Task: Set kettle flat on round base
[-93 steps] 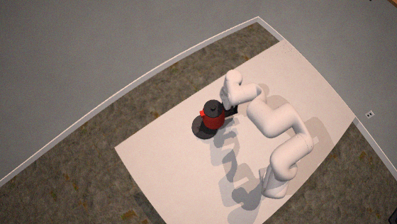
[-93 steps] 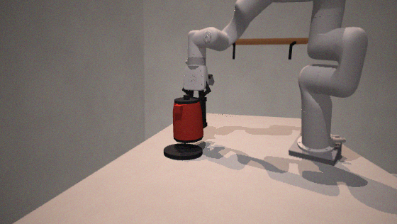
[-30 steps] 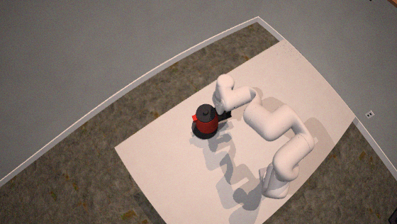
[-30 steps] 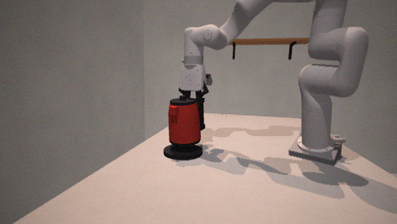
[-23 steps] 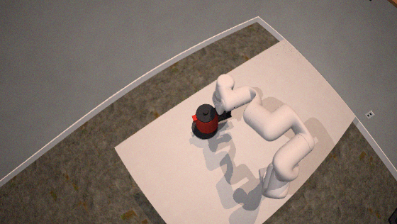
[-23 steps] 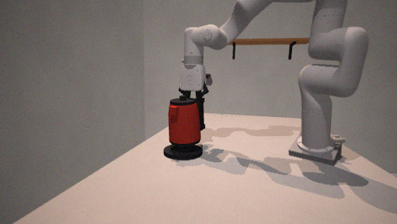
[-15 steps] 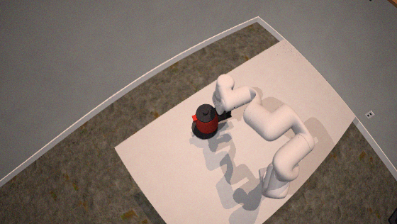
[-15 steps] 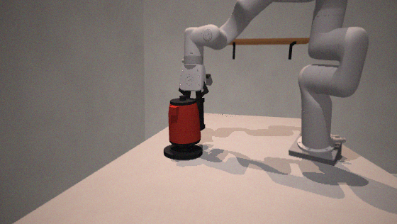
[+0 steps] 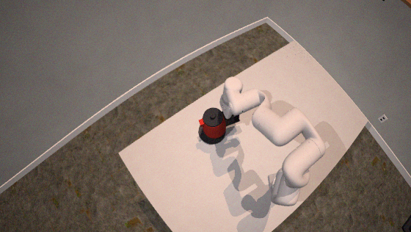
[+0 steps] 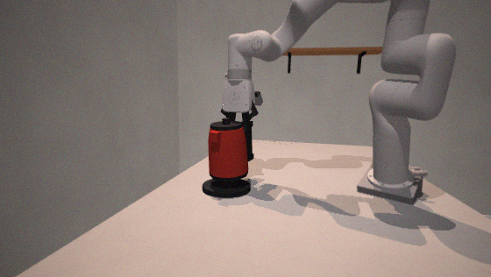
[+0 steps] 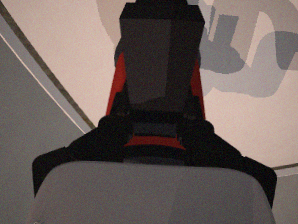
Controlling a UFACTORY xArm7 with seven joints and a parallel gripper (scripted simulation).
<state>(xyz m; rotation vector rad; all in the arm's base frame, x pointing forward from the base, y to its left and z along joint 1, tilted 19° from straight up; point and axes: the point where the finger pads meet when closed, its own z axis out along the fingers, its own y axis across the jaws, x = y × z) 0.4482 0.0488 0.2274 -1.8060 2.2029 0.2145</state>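
Right now the red kettle is 5 cm below my hand, 3 cm to the left of it and 1 cm ahead of it. The rest, counted from my hand: round black base 18 cm below, 7 cm to the left, 1 cm ahead.
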